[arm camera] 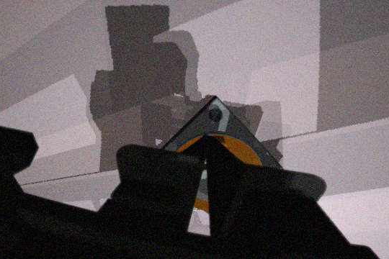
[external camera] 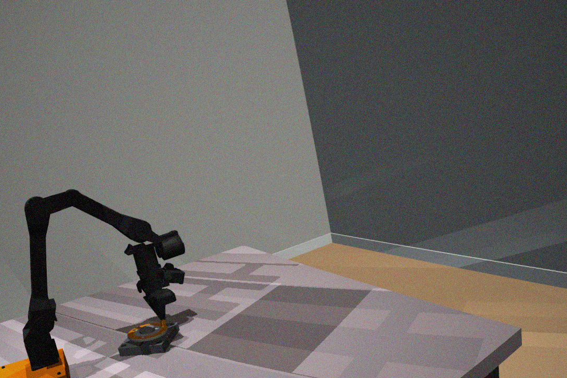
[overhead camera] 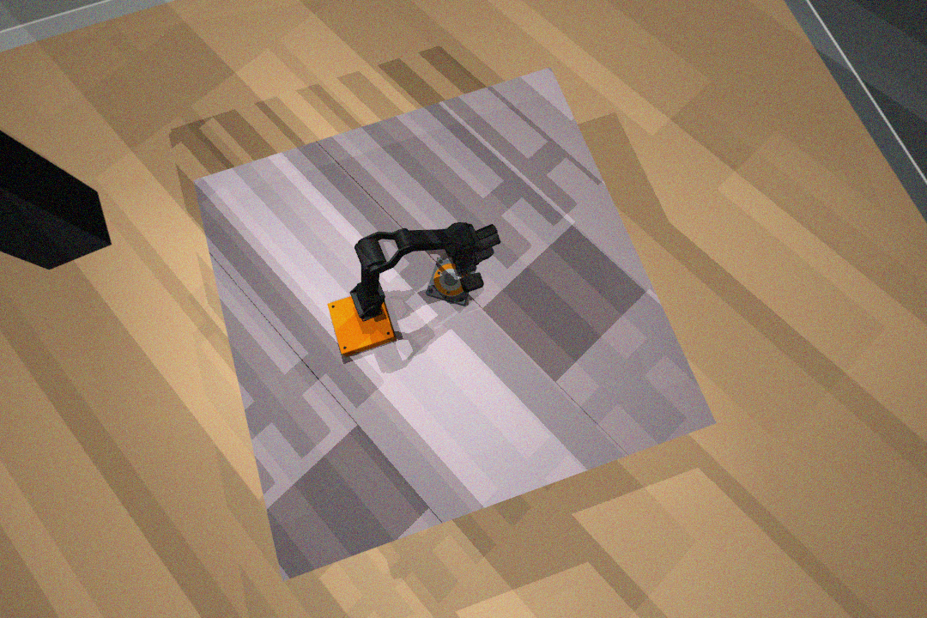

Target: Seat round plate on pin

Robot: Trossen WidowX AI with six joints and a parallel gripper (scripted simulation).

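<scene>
Now: the round plate 3 cm behind my gripper tip, 1 cm to the right of it and 1 cm below it. From my gripper tip the other things lie so: square base: 5 cm behind, 1 cm to the right, 2 cm below.
</scene>
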